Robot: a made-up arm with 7 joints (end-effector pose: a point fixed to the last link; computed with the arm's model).
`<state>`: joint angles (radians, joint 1 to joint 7).
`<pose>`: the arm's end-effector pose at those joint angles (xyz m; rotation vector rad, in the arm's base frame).
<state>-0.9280 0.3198 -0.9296 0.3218 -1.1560 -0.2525 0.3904</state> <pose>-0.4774 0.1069 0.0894 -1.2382 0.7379 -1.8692</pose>
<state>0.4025 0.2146 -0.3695 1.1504 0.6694 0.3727 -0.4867</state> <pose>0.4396 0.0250 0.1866 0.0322 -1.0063 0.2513</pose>
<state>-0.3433 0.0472 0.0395 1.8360 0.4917 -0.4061 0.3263</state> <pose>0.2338 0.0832 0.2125 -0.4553 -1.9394 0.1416</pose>
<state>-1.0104 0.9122 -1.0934 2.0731 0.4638 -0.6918 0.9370</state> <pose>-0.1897 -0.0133 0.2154 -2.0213 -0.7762 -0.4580</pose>
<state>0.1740 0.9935 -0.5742 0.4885 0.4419 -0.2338 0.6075</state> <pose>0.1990 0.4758 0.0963 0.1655 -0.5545 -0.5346</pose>
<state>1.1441 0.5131 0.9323 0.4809 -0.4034 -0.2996 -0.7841</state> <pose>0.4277 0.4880 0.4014 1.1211 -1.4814 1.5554</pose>
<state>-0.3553 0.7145 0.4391 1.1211 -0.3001 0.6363 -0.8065</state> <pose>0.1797 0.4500 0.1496 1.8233 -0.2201 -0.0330</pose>
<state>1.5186 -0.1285 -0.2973 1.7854 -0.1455 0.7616 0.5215</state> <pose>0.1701 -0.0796 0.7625 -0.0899 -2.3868 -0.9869</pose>
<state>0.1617 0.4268 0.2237 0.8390 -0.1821 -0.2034 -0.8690</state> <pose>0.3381 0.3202 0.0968 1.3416 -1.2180 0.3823</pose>
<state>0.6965 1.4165 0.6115 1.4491 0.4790 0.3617 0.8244</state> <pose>0.0973 0.4021 0.7410 0.7020 -1.9412 -0.5553</pose>
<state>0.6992 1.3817 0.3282 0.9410 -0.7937 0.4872 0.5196</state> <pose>0.2209 0.5344 0.6164 1.5245 -0.5165 0.0445</pose>
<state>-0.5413 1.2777 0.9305 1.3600 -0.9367 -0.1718 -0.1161</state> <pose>0.2585 0.4626 0.4824 1.9797 -0.6907 -1.3080</pose>
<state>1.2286 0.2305 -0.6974 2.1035 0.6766 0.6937 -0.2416</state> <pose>0.2045 -0.1280 0.6306 -0.4286 -2.1363 -0.8935</pose>
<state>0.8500 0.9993 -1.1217 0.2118 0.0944 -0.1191 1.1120</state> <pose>0.3210 0.5005 0.2156 0.0463 -0.0613 -0.7875</pose>
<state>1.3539 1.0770 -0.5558 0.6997 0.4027 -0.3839 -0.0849</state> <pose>0.4103 0.4607 0.5850 1.0789 -2.0947 0.0077</pose>
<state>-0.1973 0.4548 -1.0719 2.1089 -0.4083 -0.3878 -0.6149</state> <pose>0.0583 -0.1724 0.2705 -0.5274 -2.1373 -0.4515</pose>
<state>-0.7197 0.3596 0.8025 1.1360 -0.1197 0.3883 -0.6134</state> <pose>-0.0422 0.4381 0.0974 1.4436 -0.0362 0.3028</pose>
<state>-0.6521 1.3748 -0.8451 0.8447 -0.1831 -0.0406 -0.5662</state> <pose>-0.0832 0.5089 0.0884 0.8278 -0.0131 -1.6744</pose>
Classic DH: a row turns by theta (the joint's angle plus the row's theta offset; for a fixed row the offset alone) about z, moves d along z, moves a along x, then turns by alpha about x. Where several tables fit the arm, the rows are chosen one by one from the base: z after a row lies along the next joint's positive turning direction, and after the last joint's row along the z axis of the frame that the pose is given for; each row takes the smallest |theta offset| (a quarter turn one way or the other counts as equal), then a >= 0, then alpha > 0; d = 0 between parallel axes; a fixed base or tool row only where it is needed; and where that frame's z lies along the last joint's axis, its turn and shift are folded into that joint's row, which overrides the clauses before.
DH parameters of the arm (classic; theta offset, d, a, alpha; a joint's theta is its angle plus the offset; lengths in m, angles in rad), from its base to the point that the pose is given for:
base (fixed): 0 0.4707 -0.0077 1.5708
joint 1: 1.5708 -0.0786 0.0028 1.5708
joint 2: 1.5708 -0.0286 0.0247 1.5708
joint 3: 1.5708 -0.2716 0.0251 1.5708
joint 4: 0 0.0147 -0.0074 -1.5708
joint 5: 0 -0.3251 0.026 -1.5708
joint 6: 1.5708 0.0324 0.0171 -1.5708
joint 7: 1.5708 -0.0039 0.0253 -1.5708
tool (fixed): 1.5708 -0.004 0 0

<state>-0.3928 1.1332 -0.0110 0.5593 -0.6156 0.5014 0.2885</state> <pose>0.0616 0.5567 0.1441 1.0371 0.6674 -0.6960</pose>
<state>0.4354 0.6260 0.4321 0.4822 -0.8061 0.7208 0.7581</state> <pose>0.3175 0.4303 0.1507 0.2508 -0.0381 0.0681</pose>
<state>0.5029 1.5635 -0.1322 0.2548 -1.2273 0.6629 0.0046</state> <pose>0.0984 0.6814 0.4504 1.9035 0.9827 -0.2627</pose>
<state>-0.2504 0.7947 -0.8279 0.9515 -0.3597 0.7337 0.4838</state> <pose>0.0311 0.2181 -0.0554 0.3141 0.6007 -1.1081</pose>
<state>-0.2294 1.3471 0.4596 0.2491 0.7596 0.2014 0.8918</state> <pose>0.0335 0.6586 0.3687 0.2822 -0.8935 0.4079</pose>
